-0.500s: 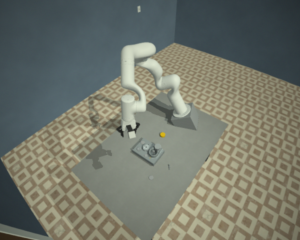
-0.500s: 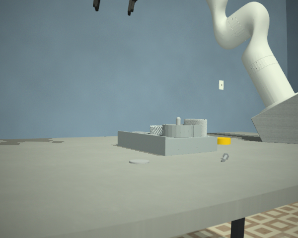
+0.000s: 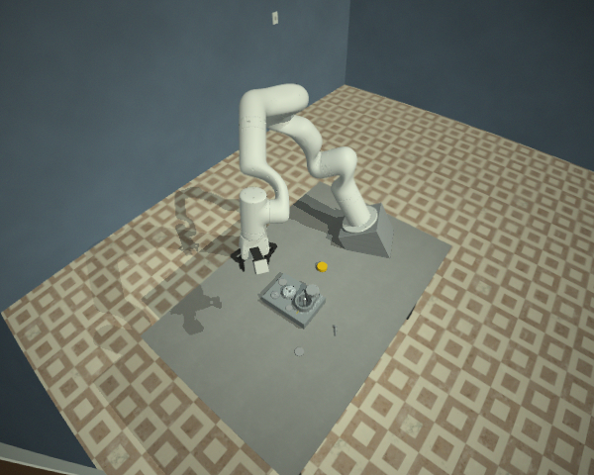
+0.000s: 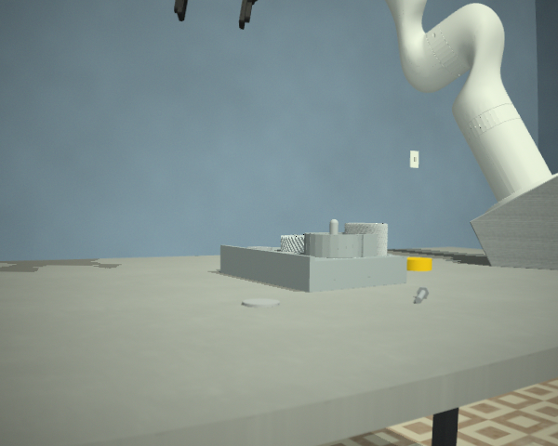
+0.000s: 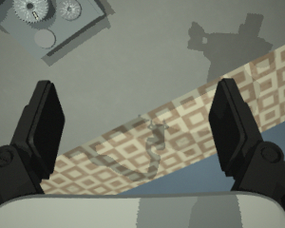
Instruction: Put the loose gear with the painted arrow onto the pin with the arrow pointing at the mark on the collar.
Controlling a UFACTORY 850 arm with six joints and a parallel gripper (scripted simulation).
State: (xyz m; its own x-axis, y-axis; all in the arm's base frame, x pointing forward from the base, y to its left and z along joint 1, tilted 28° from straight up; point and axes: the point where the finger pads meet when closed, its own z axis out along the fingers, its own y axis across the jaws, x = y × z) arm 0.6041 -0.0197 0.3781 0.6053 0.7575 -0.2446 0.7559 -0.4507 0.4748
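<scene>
The gear is 34 cm below my hand, 13 cm behind it and 6 cm to the left of it. Also, from my hand: flat grey disc (39 cm below, 22 cm to the left, 8 cm ahead); small bolt (38 cm below, 31 cm to the left, 9 cm behind); yellow puck (38 cm below, 36 cm behind, 11 cm to the left).
</scene>
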